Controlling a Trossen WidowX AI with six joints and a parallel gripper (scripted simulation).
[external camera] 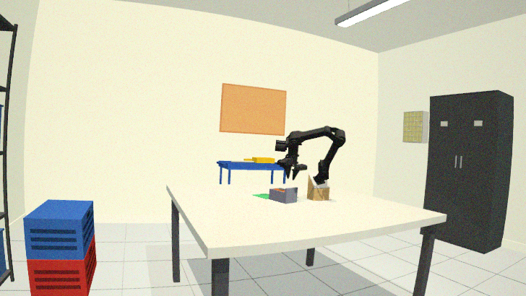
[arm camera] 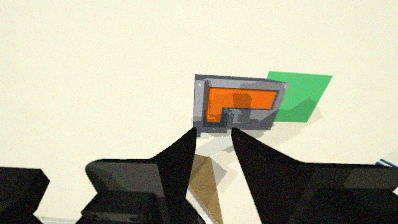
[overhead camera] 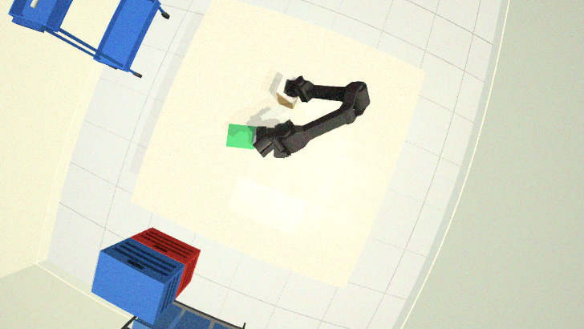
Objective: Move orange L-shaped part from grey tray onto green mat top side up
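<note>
Right now my gripper tip is 90 mm above the orange L-shaped part, 40 mm to the left of it and 10 mm short of it. Also, from my gripper tip: green mat 210 mm to the right, 150 mm below, 30 mm ahead.
</note>
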